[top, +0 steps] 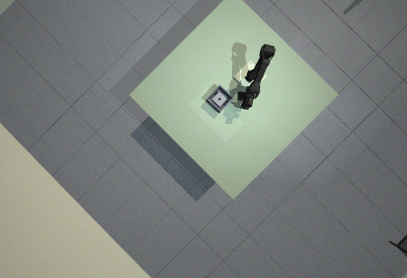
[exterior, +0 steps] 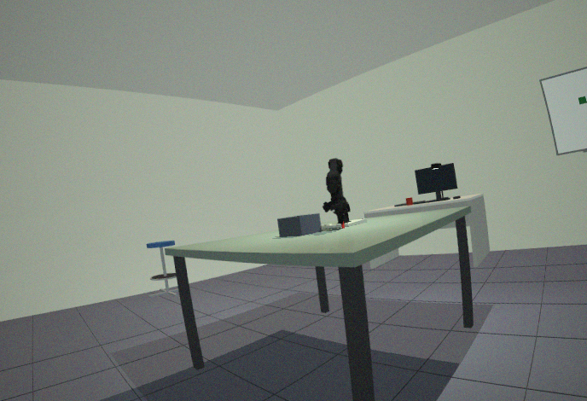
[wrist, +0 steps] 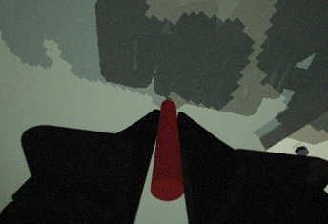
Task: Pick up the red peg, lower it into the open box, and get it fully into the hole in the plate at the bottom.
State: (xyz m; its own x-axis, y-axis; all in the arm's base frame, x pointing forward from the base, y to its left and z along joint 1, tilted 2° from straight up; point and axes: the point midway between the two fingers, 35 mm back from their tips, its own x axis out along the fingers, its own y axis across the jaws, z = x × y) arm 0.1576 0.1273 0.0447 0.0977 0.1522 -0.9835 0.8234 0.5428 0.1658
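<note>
My gripper tip is now 16 cm short of the grey box and 15 cm to the left of it. From my gripper tip the other things lie so: red peg (2 cm above).
</note>
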